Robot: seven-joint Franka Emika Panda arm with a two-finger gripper.
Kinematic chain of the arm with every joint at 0, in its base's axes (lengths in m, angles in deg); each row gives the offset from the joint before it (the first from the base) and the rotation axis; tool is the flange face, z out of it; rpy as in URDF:
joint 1: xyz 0 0 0.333 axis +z
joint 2: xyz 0 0 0 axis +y
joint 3: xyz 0 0 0.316 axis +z
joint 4: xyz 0.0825 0 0 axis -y
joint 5: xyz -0.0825 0 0.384 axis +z
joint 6: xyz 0 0 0 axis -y
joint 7: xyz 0.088 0 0 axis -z
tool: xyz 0 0 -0.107 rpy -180 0 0
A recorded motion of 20 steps. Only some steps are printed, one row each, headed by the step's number.
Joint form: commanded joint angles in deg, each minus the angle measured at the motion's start. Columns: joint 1, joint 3, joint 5, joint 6, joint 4, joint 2, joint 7.
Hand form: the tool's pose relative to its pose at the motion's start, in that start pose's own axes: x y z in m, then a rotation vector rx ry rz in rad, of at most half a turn. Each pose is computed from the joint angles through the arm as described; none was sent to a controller.
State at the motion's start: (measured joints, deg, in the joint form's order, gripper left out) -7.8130 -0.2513 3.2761 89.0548 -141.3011 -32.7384 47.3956
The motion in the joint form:
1: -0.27 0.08 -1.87 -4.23 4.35 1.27 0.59
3: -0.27 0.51 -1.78 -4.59 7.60 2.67 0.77
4: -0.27 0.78 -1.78 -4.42 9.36 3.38 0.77
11: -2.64 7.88 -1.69 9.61 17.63 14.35 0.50
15: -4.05 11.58 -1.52 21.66 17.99 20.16 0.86
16: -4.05 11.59 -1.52 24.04 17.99 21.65 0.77
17: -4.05 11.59 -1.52 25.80 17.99 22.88 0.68
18: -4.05 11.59 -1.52 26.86 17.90 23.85 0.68
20: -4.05 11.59 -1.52 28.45 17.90 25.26 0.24
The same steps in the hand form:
1: 0.0012 0.0034 -0.0231 -0.0364 0.0104 0.0135
3: 0.0018 -0.0035 -0.0419 -0.0202 0.0309 0.0104
4: 0.0022 -0.0077 -0.0528 -0.0069 0.0477 0.0064
11: 0.0232 -0.0941 -0.0806 0.1015 0.2165 -0.0676
15: 0.0391 -0.1433 -0.0661 0.1847 0.2927 -0.1049
16: 0.0464 -0.1513 -0.0605 0.1997 0.2993 -0.1085
17: 0.0523 -0.1575 -0.0554 0.2093 0.3024 -0.1113
18: 0.0568 -0.1619 -0.0497 0.2114 0.3002 -0.1118
20: 0.0631 -0.1683 -0.0425 0.2158 0.2998 -0.1203

